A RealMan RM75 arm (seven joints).
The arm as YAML. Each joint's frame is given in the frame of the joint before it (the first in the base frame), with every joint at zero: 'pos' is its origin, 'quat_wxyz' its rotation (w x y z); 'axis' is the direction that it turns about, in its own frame. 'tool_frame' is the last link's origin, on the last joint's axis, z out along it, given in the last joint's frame.
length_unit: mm
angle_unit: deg
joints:
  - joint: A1
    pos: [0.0, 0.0, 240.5]
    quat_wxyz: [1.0, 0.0, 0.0, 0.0]
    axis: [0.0, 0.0, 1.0]
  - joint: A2
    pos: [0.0, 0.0, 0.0]
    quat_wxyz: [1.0, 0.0, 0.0, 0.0]
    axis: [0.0, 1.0, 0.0]
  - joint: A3
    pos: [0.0, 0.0, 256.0]
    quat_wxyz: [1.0, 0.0, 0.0, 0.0]
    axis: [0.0, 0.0, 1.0]
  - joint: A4
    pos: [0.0, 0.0, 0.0]
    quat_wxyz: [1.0, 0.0, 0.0, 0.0]
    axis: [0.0, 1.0, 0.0]
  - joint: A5
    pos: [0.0, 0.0, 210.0]
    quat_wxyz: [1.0, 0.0, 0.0, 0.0]
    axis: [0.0, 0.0, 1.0]
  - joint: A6
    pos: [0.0, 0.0, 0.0]
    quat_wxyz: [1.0, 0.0, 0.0, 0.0]
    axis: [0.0, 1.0, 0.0]
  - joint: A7
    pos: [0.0, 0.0, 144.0]
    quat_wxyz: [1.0, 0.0, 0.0, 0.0]
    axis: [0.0, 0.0, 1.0]
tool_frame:
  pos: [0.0, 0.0, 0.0]
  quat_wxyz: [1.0, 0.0, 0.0, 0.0]
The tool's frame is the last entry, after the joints.
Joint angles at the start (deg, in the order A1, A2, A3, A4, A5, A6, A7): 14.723 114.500 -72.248 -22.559 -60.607 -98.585 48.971
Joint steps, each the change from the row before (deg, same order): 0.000 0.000 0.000 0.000 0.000 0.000 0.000; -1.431 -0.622 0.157 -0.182 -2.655 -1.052 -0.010; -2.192 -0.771 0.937 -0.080 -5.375 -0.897 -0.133; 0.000 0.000 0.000 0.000 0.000 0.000 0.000; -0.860 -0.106 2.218 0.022 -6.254 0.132 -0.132; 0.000 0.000 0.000 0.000 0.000 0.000 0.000; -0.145 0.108 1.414 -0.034 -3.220 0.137 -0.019; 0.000 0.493 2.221 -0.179 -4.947 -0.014 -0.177; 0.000 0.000 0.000 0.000 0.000 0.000 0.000; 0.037 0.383 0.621 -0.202 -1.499 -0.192 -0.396
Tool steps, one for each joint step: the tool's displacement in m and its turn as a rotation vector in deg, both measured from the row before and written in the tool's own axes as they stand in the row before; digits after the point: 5 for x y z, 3 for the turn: 0.00000 0.00000 0.00000 0.000 0.000 0.000; 0.00432 0.00723 -0.01106 -1.187 2.001 0.562; 0.01027 0.01214 -0.01706 -1.505 4.067 1.247; 0.00000 0.00000 0.00000 0.000 0.000 0.000; 0.01048 0.00756 -0.00806 -1.365 4.022 0.874; 0.00000 0.00000 0.00000 0.000 0.000 0.000; 0.00464 0.00268 -0.00192 -0.689 1.809 0.316; 0.00628 0.00451 0.00010 -1.456 2.304 0.255; 0.00000 0.00000 0.00000 0.000 0.000 0.000; 0.00146 0.00213 0.00191 -0.750 0.400 -0.311
